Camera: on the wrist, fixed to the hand. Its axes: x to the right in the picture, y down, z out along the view.
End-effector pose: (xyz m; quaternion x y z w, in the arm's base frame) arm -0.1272 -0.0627 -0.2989 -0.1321 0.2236 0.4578 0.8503
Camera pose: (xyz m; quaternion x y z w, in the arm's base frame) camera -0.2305 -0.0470 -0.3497 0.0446 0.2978 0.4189 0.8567
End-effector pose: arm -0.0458 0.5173 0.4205 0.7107 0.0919 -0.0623 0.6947
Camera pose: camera -0.0400 0.5789 0.5188 0.8320 0.0588 -0.0797 0.5459
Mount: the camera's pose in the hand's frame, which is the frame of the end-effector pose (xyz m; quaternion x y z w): -0.0129 0.0961 -0.0640 0.1937 -0.0141 0.0133 0.9809
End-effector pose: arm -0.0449 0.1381 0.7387 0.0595 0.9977 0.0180 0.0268
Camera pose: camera -0.0244 0.2298 0.8070 0.0771 0.9809 -0.1761 0.0286
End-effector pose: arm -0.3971 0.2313 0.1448 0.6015 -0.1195 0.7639 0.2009
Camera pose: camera -0.4936 0.1707 0.1221 0.6381 0.0199 0.7666 0.0687
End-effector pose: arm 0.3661 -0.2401 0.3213 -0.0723 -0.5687 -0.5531 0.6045
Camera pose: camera 0.4805 -0.2421 0.3415 0.0308 -0.6725 -0.4233 0.6063
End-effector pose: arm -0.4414 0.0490 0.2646 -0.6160 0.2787 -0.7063 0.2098
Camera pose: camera -0.5071 -0.0068 0.1867 -0.5698 0.1418 -0.7353 0.3384
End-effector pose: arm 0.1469 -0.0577 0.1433 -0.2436 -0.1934 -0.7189 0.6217
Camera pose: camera 0.2362 -0.0992 0.0817 -0.1312 -0.3345 -0.6560 0.6638
